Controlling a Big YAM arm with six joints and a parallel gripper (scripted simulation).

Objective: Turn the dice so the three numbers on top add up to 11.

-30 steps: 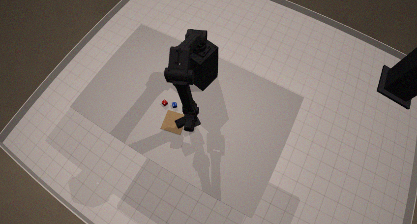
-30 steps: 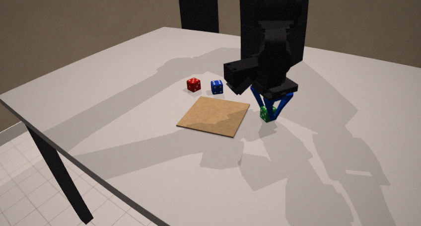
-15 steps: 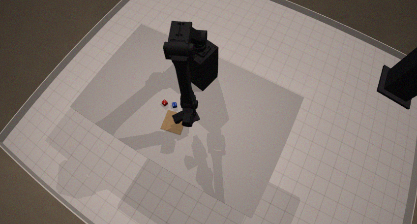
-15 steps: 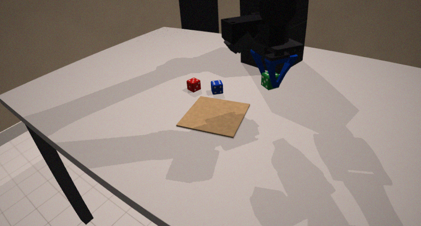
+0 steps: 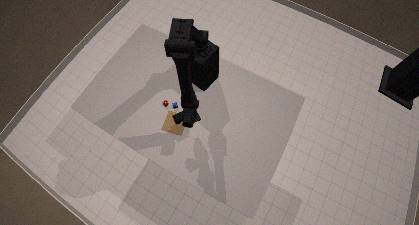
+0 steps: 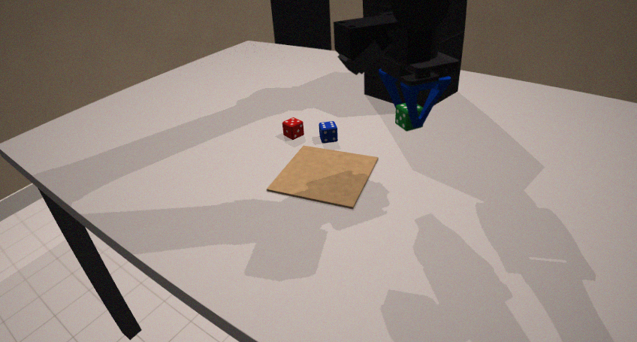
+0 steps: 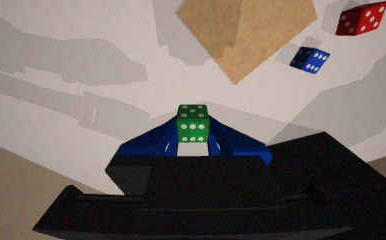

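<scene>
The tan mat lies 50 mm ahead of my hand, 120 mm to the right of it and 110 mm below it. Round my hand: green die (right at my hand); red die (20 mm behind, 250 mm to the right, 100 mm below); blue die (40 mm behind, 180 mm to the right, 100 mm below).
</scene>
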